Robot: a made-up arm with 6 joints.
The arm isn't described. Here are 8 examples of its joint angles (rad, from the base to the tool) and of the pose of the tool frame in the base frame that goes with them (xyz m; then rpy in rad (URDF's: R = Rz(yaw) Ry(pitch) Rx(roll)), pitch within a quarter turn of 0, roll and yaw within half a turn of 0).
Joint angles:
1: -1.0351 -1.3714 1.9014 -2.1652 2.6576 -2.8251
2: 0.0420 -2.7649 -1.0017 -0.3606 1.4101 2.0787
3: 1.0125 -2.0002 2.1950 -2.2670 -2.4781 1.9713
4: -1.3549 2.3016 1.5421 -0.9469 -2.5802 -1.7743
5: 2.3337 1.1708 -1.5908 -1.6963 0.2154 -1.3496
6: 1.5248 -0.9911 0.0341 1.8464 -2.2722 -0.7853
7: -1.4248 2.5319 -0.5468 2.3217 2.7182 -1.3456
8: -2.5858 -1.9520 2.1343 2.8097 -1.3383 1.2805
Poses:
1: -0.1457 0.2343 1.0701 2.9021 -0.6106 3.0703
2: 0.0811 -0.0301 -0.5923 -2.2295 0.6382 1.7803
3: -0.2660 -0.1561 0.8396 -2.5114 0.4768 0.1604
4: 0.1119 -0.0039 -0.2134 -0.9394 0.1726 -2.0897
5: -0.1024 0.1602 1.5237 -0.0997 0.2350 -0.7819
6: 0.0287 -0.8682 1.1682 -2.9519 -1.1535 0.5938
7: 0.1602 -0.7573 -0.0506 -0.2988 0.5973 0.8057
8: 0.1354 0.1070 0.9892 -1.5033 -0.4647 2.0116
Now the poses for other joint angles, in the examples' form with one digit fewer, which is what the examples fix.
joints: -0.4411 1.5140 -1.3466 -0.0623 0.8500 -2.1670
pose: 0.726 -0.299 1.301 -0.909 -0.721 -2.281
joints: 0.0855 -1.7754 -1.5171 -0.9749 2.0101 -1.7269
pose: -0.530 -0.100 -0.172 1.306 0.052 -0.809
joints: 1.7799 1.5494 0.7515 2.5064 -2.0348 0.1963
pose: -0.148 0.874 0.089 1.791 1.029 0.772
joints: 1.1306 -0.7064 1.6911 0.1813 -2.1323 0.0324
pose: 0.008 0.103 1.310 0.941 -1.265 0.388
